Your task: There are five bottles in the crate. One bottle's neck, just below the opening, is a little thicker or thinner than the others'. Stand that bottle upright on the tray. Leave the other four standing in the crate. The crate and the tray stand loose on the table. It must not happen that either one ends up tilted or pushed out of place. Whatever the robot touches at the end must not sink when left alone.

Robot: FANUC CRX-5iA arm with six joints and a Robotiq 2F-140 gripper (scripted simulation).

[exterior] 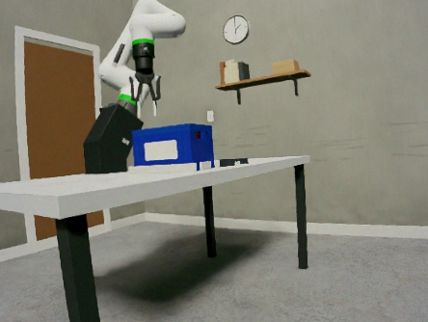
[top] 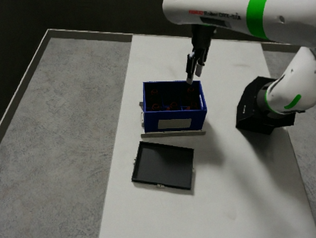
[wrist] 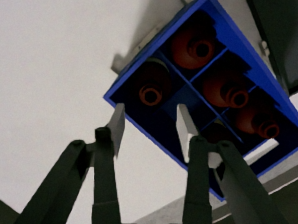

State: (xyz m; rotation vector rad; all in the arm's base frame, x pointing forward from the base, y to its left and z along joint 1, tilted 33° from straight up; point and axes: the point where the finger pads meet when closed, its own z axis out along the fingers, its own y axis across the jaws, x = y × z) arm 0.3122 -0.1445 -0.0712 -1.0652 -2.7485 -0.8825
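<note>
Now: the crate 80 mm ahead of my hand, 50 mm to the left of it and 170 mm below it. Also, from my hand: dark tray (120 mm ahead, 320 mm to the left, 240 mm below).
</note>
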